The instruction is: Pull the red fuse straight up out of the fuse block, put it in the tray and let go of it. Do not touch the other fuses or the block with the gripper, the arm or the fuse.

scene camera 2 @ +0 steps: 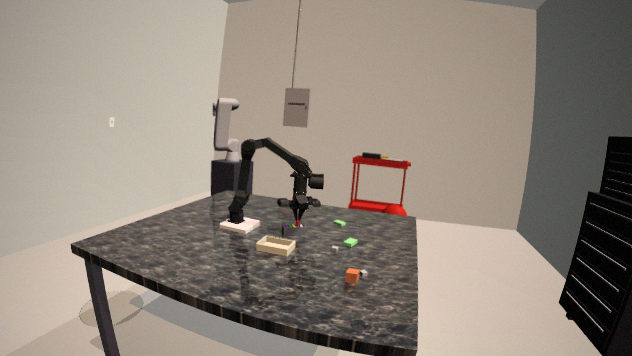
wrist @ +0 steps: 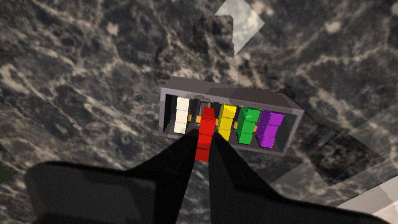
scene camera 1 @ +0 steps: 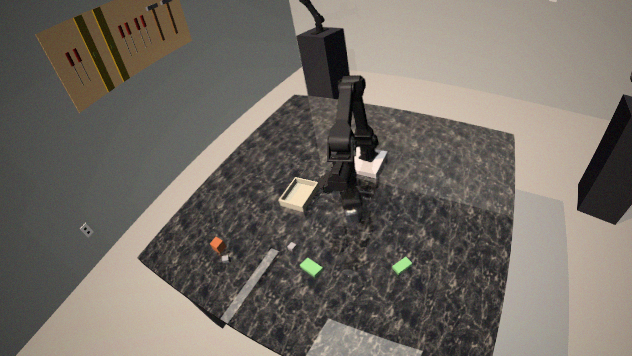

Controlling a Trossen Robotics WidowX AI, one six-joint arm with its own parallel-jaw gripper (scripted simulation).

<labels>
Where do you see a red fuse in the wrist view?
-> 207, 124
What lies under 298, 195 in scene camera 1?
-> A cream tray.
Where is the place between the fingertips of the gripper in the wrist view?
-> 205, 136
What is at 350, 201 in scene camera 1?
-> The gripper.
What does the gripper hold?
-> A red fuse.
</labels>
